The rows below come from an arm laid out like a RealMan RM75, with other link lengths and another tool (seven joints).
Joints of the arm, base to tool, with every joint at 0 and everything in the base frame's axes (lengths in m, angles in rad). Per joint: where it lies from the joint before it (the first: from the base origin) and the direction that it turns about. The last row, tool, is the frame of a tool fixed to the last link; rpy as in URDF.
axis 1: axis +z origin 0 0 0.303
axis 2: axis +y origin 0 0 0
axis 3: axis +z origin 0 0 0.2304
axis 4: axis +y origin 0 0 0
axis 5: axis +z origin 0 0 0.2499
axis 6: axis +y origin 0 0 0
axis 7: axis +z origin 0 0 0.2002
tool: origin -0.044 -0.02 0.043 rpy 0.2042 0 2.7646
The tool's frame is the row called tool.
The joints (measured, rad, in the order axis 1, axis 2, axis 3, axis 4, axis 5, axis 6, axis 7), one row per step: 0.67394, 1.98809, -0.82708, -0.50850, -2.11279, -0.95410, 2.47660; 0.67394, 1.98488, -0.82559, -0.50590, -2.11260, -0.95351, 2.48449; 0.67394, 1.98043, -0.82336, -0.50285, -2.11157, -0.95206, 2.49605; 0.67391, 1.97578, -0.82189, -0.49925, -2.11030, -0.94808, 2.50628; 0.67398, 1.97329, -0.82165, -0.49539, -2.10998, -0.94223, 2.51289; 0.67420, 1.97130, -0.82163, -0.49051, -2.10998, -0.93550, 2.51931; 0.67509, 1.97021, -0.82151, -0.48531, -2.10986, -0.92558, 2.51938; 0.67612, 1.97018, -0.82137, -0.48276, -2.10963, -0.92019, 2.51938; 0.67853, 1.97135, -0.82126, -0.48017, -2.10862, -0.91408, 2.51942; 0.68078, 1.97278, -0.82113, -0.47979, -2.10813, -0.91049, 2.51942; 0.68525, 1.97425, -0.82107, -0.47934, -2.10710, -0.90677, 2.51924; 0.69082, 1.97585, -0.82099, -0.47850, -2.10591, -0.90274, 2.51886; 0.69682, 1.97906, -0.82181, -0.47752, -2.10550, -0.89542, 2.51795
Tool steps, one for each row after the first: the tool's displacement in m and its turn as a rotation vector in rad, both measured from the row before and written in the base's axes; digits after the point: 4 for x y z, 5 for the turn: 0.0017, 0.0000, 0.0014, 0.00251, 0.00369, -0.00892; 0.0023, 0.0003, 0.0023, 0.00494, 0.00576, -0.01276; 0.0026, 0.0005, 0.0025, 0.00630, 0.00357, -0.01248; 0.0023, 0.0002, 0.0012, 0.00469, 0.00079, -0.00962; 0.0025, 0.0000, 0.0007, 0.00413, 0.00058, -0.01014; 0.0021, 0.0005, 0.0007, 0.00552, -0.00385, -0.00556; 0.0007, 0.0004, 0.0002, 0.00296, -0.00160, -0.00230; -0.0003, 0.0008, -0.0004, 0.00314, -0.00035, -0.00122; -0.0010, 0.0009, -0.0003, 0.00211, -0.00010, 0.00088; -0.0022, 0.0017, -0.0003, 0.00235, 0.00021, 0.00315; -0.0027, 0.0020, -0.0005, 0.00234, 0.00032, 0.00403; -0.0028, 0.0021, -0.0011, 0.00281, -0.00156, 0.00422
